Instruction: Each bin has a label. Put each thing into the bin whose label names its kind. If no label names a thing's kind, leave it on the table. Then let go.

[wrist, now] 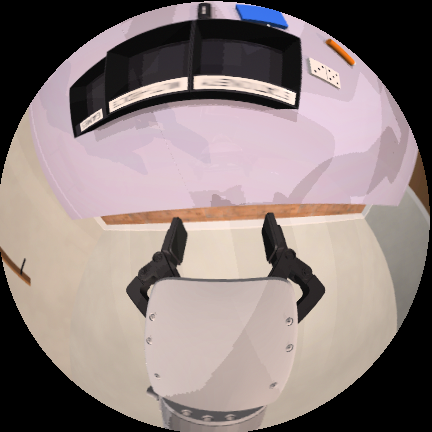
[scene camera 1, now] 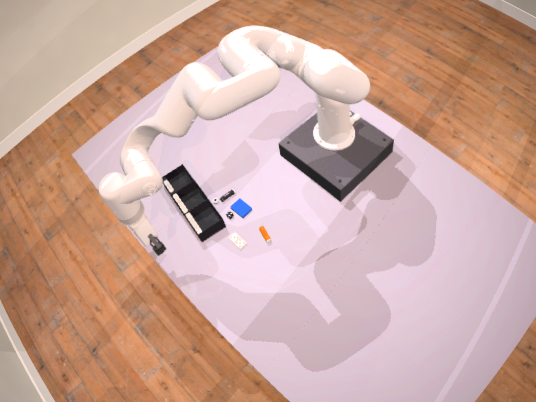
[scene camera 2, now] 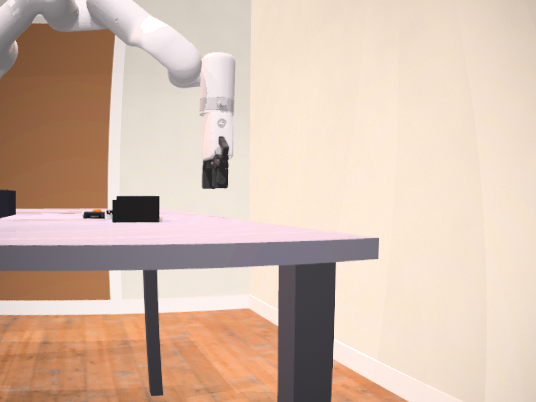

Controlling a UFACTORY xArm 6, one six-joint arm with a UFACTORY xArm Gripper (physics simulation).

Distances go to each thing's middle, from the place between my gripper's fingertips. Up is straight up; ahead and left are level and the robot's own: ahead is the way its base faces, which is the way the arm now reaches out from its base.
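I consider the black three-bin box [scene camera 1: 205, 220], which is 40 mm below my hand, 170 mm behind it and 60 mm to the right of it.
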